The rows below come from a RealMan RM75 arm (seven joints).
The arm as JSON. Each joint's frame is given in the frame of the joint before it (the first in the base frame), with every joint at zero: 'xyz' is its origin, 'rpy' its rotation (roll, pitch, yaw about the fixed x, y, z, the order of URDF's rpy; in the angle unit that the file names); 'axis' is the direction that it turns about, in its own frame. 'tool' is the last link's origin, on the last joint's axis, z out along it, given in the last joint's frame.
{
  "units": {
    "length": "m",
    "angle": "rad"
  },
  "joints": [
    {
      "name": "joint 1",
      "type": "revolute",
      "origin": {
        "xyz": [
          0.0,
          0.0,
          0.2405
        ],
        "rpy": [
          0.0,
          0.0,
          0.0
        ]
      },
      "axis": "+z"
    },
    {
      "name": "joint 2",
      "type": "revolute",
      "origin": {
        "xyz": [
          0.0,
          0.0,
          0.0
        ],
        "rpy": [
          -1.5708,
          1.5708,
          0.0
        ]
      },
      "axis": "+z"
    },
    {
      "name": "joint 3",
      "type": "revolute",
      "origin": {
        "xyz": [
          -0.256,
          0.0,
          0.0
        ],
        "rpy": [
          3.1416,
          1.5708,
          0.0
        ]
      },
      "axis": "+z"
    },
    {
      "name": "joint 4",
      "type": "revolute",
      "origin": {
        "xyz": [
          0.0,
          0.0,
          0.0
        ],
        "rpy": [
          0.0,
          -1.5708,
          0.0
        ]
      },
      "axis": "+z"
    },
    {
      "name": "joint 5",
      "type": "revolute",
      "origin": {
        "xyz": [
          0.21,
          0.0,
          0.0
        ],
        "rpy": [
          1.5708,
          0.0,
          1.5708
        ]
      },
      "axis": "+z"
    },
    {
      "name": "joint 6",
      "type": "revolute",
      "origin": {
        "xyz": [
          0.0,
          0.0,
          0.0
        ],
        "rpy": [
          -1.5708,
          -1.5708,
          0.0
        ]
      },
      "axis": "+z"
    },
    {
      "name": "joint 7",
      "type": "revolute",
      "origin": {
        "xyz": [
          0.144,
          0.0,
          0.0
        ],
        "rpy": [
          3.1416,
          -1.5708,
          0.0
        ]
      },
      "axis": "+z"
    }
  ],
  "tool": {
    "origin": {
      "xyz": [
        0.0,
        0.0,
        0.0
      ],
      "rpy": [
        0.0,
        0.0,
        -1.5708
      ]
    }
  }
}
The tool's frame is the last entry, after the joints.
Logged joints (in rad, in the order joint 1, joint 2, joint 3, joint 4, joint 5, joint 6, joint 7), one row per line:
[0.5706 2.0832 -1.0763 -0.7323 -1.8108 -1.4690 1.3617]
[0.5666 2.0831 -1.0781 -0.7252 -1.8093 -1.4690 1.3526]
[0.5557 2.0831 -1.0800 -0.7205 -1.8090 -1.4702 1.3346]
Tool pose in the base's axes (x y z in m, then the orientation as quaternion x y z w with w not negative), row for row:
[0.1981 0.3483 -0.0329 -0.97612 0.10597 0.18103 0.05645]
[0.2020 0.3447 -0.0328 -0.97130 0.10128 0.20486 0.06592]
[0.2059 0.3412 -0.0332 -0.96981 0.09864 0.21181 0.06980]
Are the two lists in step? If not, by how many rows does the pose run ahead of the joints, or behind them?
The pose runs 2 rows behind the joints: the pose in row i belongs to the joints in row i - 2.
